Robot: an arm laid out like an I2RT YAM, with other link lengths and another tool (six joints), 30 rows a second.
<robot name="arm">
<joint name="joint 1" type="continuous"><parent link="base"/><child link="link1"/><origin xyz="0 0 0.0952" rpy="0 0 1.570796"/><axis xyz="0 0 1"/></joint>
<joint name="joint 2" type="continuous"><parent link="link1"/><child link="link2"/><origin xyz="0.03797 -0.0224 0.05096" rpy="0 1.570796 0"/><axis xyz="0 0 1"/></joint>
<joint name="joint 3" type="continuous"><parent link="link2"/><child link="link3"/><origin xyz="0 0.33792 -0.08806" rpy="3.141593 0 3.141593"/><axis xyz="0 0 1"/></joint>
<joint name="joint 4" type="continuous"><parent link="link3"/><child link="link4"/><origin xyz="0.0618 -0.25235 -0.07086" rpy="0 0 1.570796"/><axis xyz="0 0 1"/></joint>
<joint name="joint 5" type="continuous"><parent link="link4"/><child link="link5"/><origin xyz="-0.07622 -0.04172 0.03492" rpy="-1.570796 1.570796 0"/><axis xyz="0 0 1"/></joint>
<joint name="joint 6" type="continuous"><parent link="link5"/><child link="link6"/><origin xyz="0 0.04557 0.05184" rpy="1.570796 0 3.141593"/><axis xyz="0 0 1"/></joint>
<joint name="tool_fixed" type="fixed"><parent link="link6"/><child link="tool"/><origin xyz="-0.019 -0.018 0.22" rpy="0.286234 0 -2.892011"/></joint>
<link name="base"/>
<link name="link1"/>
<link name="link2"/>
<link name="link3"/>
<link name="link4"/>
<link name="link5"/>
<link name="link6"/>
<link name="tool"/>
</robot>
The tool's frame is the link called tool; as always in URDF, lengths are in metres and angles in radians. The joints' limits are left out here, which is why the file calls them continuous.
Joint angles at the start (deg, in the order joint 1, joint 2, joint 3, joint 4, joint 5, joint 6):
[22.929, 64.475, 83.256, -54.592, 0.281, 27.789]
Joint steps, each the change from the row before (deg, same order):
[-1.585, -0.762, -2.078, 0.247, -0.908, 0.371]
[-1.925, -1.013, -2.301, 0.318, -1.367, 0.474]
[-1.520, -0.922, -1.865, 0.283, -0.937, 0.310]
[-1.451, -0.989, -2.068, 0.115, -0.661, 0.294]
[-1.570, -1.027, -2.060, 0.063, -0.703, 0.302]
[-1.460, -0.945, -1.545, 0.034, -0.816, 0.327]
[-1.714, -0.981, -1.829, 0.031, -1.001, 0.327]
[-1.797, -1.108, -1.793, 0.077, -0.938, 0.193]
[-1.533, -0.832, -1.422, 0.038, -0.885, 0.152]
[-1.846, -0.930, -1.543, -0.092, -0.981, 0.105]
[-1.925, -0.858, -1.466, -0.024, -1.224, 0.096]
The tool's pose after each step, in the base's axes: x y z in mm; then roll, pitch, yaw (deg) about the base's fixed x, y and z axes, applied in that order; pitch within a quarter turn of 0, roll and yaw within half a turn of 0. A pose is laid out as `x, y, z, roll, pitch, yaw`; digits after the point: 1 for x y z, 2 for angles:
352.3, 134.5, 390.5, 152.10, -33.01, 82.96
349.0, 126.4, 378.3, 153.82, -33.61, 80.89
346.0, 119.4, 369.1, 155.00, -34.01, 79.25
341.9, 111.6, 357.6, 156.41, -34.10, 77.34
337.5, 103.5, 346.1, 157.86, -34.21, 75.30
333.4, 97.0, 338.4, 158.95, -34.59, 73.63
328.7, 90.0, 328.6, 160.40, -34.95, 71.63
323.8, 82.6, 319.9, 161.54, -35.30, 69.74
319.9, 77.1, 312.7, 162.58, -35.63, 68.15
315.0, 70.4, 304.4, 163.82, -35.91, 66.22
310.5, 64.8, 296.9, 165.08, -36.38, 64.37

